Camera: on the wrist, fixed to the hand. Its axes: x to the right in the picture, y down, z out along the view.
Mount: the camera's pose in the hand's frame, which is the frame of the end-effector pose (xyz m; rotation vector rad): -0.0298 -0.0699 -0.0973 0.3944 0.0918 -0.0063
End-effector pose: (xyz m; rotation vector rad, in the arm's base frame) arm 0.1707 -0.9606 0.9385 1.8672 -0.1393 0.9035
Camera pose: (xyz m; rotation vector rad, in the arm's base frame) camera 0.1315 -0.8551 0.8877 2.1796 0.1097 1.0681
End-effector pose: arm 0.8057 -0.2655 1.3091 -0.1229 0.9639 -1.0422
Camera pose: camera 0.6837 -0.2471 1.3043 0.2496 0.8230 -1.2326
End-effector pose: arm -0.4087 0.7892 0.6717 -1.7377 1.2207 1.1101
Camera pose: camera -0.3241 0.7311 0.7404 -1.4992 1.3823 0.7302
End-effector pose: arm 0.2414 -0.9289 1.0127 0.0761 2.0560 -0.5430
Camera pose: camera 0.1598 -0.9472 1.1035 0.3324 2.0109 -0.9582
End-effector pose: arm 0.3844 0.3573 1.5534 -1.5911 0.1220 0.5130
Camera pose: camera 0.4087 0.2632 1.6296 -1.2280 0.2708 0.3830
